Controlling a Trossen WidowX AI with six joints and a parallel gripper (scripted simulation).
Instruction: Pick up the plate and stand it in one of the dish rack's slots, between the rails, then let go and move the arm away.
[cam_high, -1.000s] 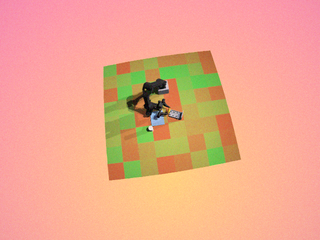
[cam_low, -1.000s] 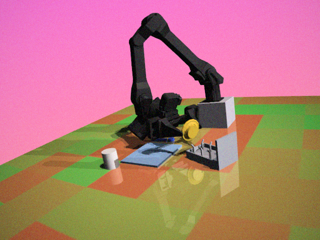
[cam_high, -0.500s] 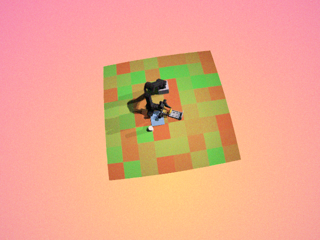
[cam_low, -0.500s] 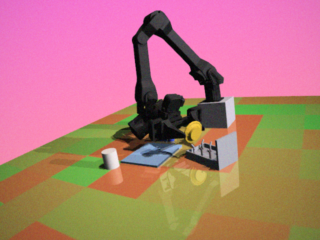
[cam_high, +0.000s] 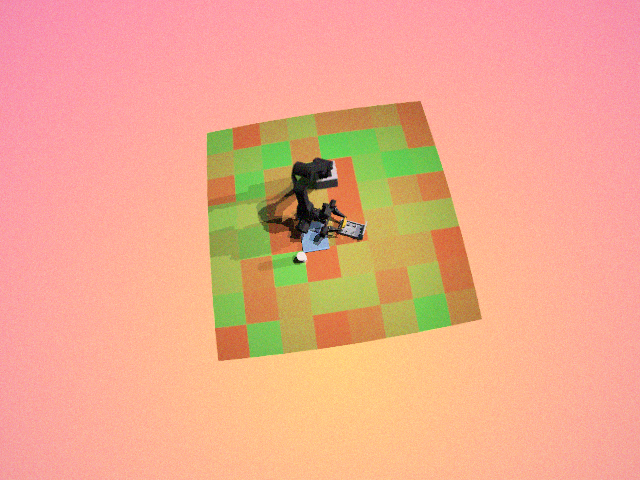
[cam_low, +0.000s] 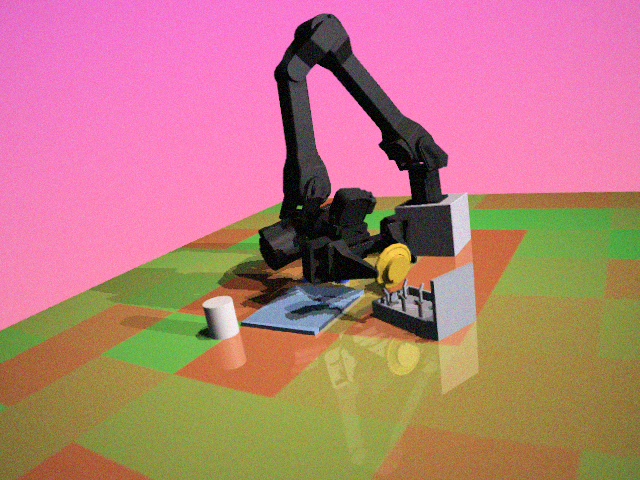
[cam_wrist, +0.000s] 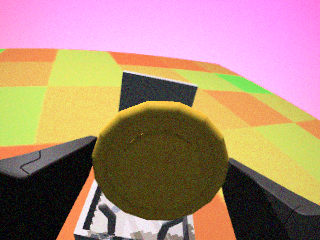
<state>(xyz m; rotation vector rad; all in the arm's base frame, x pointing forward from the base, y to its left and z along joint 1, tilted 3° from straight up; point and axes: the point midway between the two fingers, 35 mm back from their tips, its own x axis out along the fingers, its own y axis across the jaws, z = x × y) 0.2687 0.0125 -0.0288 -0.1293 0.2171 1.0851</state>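
My gripper tip is 5 cm above the grey dish rack, 3 cm to the right of it and 1 cm short of it. From my gripper tip the other things lie so: light blue mat 16 cm to the right, 7 cm below, 1 cm ahead; then white cylinder 23 cm to the right, 11 cm ahead, 4 cm below; then yellow plate 1 cm to the right.
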